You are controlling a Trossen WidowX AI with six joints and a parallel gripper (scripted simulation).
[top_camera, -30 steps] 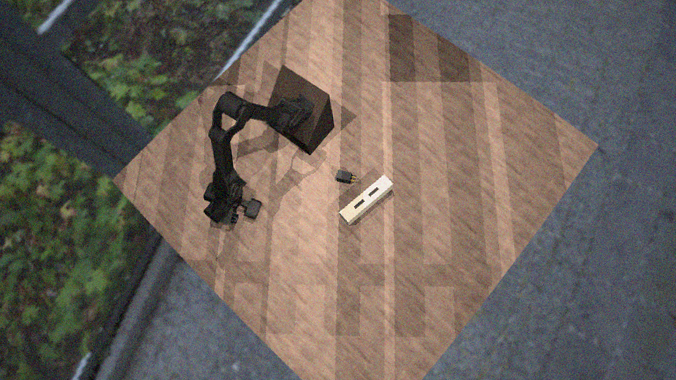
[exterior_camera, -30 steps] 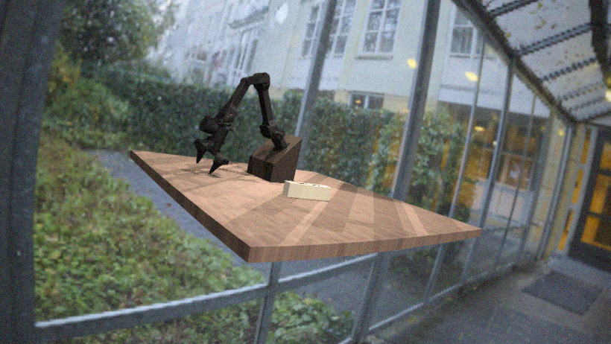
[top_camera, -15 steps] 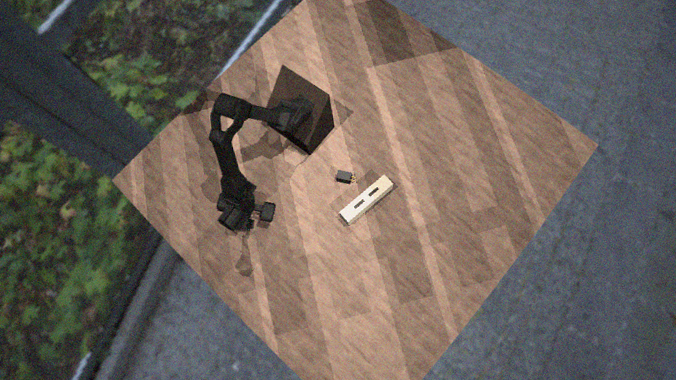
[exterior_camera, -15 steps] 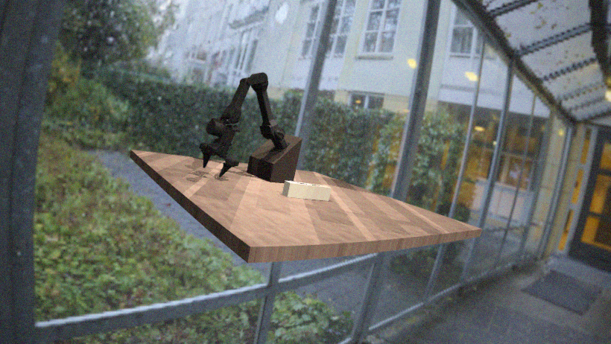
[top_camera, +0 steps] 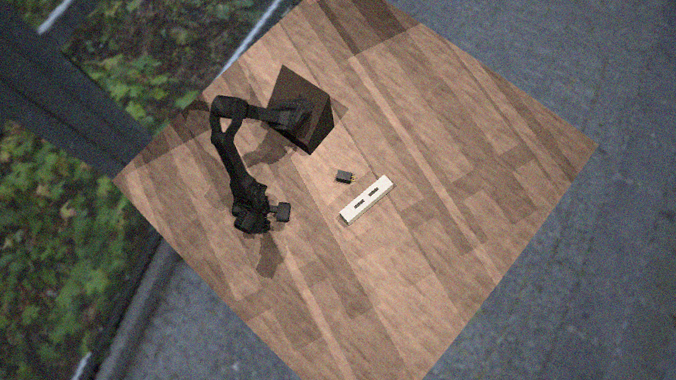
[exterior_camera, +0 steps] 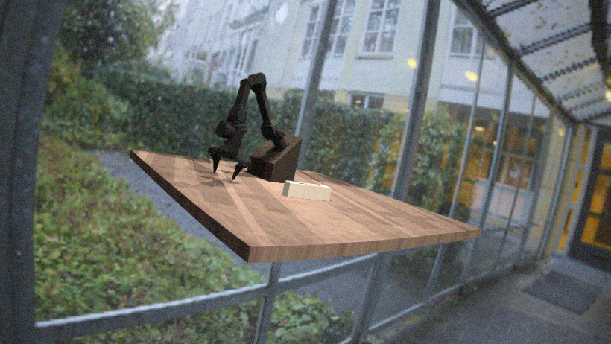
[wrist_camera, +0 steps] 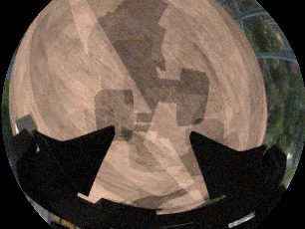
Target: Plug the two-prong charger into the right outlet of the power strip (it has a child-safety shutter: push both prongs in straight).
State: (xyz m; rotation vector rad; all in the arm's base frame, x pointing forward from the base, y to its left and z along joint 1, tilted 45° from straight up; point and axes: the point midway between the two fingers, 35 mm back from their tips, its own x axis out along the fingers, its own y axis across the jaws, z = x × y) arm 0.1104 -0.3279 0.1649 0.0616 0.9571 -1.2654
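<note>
The two-prong charger lies 290 mm to the left of my gripper tip, 140 mm ahead of it and 10 mm above it.
</note>
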